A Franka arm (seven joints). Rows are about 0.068 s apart.
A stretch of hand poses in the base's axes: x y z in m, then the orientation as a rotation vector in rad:
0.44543 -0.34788 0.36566 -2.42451 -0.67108 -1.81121
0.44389 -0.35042 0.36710 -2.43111 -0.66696 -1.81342
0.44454 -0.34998 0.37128 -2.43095 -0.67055 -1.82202
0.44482 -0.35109 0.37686 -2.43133 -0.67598 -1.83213
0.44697 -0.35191 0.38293 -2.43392 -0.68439 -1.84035
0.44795 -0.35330 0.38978 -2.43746 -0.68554 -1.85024
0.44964 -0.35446 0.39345 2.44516 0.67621 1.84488
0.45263 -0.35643 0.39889 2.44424 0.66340 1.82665
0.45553 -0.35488 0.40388 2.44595 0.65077 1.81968
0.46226 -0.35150 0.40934 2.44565 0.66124 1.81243
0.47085 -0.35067 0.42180 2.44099 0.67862 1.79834
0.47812 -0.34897 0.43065 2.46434 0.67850 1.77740
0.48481 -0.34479 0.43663 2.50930 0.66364 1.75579
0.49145 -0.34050 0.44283 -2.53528 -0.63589 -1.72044
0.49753 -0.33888 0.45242 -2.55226 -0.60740 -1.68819
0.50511 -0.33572 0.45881 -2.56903 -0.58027 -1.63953
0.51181 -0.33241 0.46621 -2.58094 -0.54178 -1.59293
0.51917 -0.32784 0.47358 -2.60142 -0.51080 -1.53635
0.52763 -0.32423 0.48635 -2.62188 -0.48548 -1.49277
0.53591 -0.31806 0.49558 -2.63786 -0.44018 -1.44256
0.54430 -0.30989 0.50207 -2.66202 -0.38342 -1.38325
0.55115 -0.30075 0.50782 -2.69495 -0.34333 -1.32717
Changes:
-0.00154 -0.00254 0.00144 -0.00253 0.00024 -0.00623
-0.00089 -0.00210 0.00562 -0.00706 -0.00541 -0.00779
-0.00061 -0.00321 0.01120 -0.01341 -0.01198 -0.00952
0.00154 -0.00403 0.01727 -0.02215 -0.01707 -0.01079
0.00252 -0.00542 0.02412 -0.02808 -0.02256 -0.01594
0.00421 -0.00658 0.02779 -0.03353 -0.01913 -0.02763
0.00720 -0.00855 0.03323 -0.04246 -0.01332 -0.04206
0.01010 -0.00700 0.03822 -0.04298 -0.01019 -0.05174
0.01683 -0.00362 0.04368 -0.04970 -0.00730 -0.04769
0.02542 -0.00279 0.05614 -0.06454 -0.00395 -0.04292
0.03269 -0.00109 0.06499 -0.06268 0.01671 -0.04219
0.03938 0.00309 0.07097 -0.04452 0.04873 -0.04346
0.04602 0.00738 0.07717 -0.02356 0.08095 -0.04864
0.05210 0.00900 0.08676 -0.01031 0.10617 -0.05952
0.05968 0.01216 0.09315 0.00636 0.14177 -0.06514
0.06638 0.01547 0.10055 0.03087 0.17611 -0.07383
0.07374 0.02004 0.10792 0.04756 0.21792 -0.08257
0.08220 0.02365 0.12069 0.05724 0.25092 -0.09343
0.09048 0.02982 0.12992 0.08088 0.28888 -0.10915
0.09887 0.03799 0.13641 0.10535 0.33456 -0.13383
0.10572 0.04713 0.14216 0.11319 0.37789 -0.15846

